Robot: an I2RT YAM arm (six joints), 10 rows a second.
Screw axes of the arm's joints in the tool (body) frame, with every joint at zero. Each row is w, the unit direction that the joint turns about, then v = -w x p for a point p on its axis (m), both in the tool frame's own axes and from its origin. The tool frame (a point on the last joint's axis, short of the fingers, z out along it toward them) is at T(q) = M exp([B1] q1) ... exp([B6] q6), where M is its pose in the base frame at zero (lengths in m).
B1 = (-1, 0, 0, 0, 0.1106, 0)
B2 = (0, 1, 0, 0.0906, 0, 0.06)
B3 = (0, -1, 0, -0.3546, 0, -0.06)
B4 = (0, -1, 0, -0.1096, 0, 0)
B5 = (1, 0, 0, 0, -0.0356, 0)
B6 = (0, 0, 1, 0, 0, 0)
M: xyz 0.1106 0 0.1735 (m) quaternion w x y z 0.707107 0 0.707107 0
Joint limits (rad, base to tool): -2.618..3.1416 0..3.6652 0..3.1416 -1.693..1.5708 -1.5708..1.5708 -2.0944..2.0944
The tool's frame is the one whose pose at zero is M.
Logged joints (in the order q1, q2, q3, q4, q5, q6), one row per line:
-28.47 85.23 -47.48 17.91 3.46 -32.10
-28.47 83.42 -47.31 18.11 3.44 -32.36
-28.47 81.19 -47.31 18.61 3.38 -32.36
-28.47 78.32 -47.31 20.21 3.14 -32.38
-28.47 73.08 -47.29 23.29 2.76 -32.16
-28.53 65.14 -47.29 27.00 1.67 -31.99
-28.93 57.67 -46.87 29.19 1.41 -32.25
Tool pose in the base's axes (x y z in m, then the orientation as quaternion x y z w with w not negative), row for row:
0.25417 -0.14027 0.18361 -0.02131 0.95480 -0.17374 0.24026
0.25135 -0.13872 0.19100 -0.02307 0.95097 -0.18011 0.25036
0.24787 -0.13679 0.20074 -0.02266 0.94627 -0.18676 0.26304
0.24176 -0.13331 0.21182 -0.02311 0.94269 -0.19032 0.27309
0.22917 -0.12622 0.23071 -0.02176 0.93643 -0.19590 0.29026
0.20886 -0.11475 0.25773 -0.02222 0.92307 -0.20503 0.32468
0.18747 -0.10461 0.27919 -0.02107 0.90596 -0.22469 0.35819
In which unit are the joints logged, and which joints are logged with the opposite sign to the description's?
The joints are logged in degrees. Opposite sign: q3, q4.
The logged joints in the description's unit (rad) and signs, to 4 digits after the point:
-0.4969 1.4875 0.8287 -0.3126 0.0604 -0.5603
-0.4969 1.4560 0.8257 -0.3161 0.0600 -0.5648
-0.4969 1.4170 0.8257 -0.3248 0.0590 -0.5648
-0.4969 1.3669 0.8257 -0.3527 0.0548 -0.5651
-0.4969 1.2755 0.8254 -0.4065 0.0482 -0.5613
-0.4979 1.1369 0.8254 -0.4712 0.0291 -0.5583
-0.5049 1.0065 0.8180 -0.5095 0.0246 -0.5629

